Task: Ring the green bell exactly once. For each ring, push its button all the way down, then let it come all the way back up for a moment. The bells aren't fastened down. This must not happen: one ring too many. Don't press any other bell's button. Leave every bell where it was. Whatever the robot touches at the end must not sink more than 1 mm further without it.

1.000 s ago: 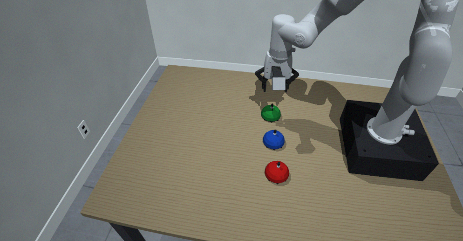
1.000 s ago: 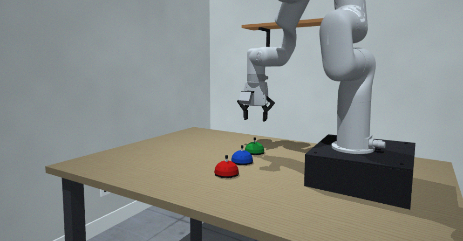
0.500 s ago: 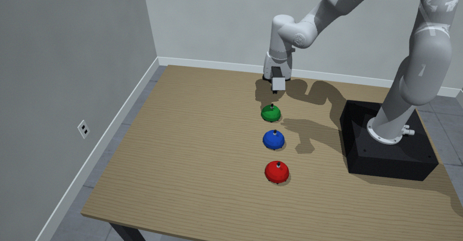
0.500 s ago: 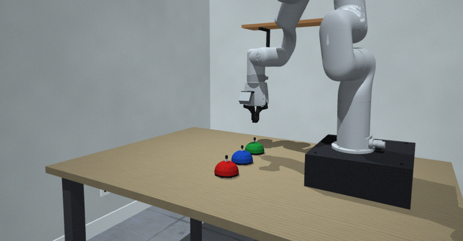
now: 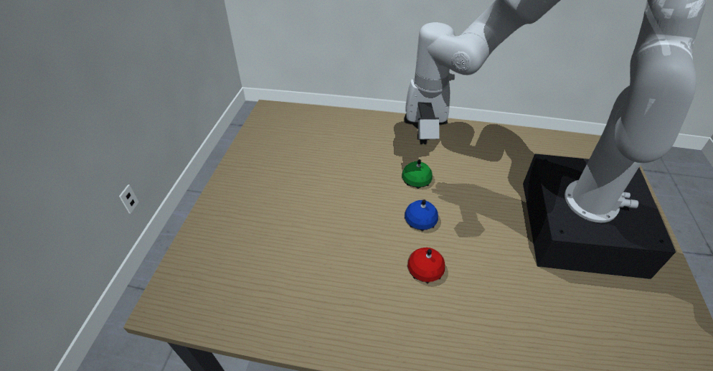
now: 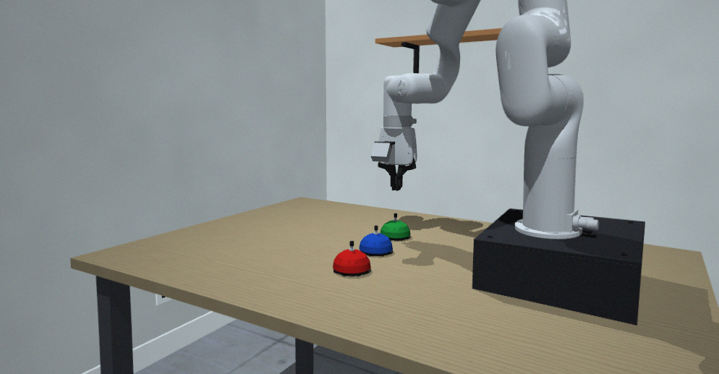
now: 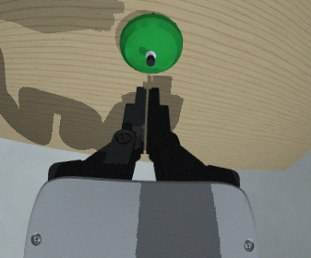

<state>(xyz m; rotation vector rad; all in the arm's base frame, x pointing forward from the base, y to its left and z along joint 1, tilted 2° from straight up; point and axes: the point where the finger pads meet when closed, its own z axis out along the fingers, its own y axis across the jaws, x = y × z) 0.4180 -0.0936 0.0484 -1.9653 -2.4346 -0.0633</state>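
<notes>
The green bell is 110 mm below my hand. Round my hand: red bell (60 mm behind, 290 mm to the left, 110 mm below); blue bell (30 mm behind, 140 mm to the left, 110 mm below).
</notes>
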